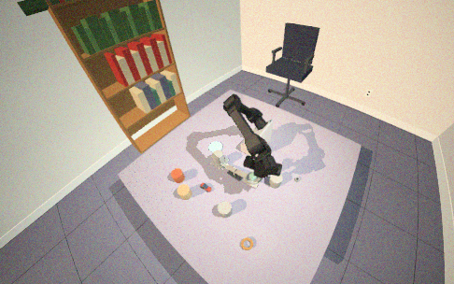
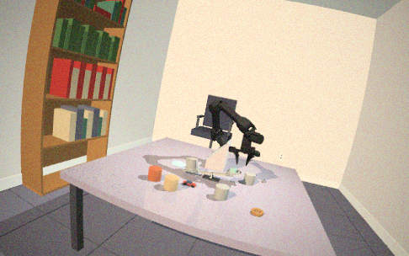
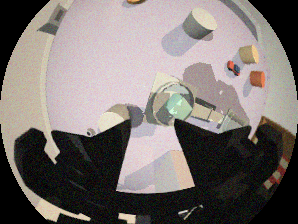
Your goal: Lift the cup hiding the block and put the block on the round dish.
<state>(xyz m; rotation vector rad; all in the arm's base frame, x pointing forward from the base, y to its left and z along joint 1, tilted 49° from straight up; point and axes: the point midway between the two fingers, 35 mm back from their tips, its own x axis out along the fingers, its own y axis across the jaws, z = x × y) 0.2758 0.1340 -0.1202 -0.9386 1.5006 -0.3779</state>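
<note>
My gripper tip is 40 mm to the left of the green block, 40 mm above it and 20 mm short of it. The rest, counted from my gripper tip: yellow cylinder 330 mm ahead, 270 mm to the right, 90 mm below; then round dish 410 mm to the right, 120 mm below, 50 mm behind; then red toy car 230 mm to the right, 220 mm ahead, 110 mm below.
</note>
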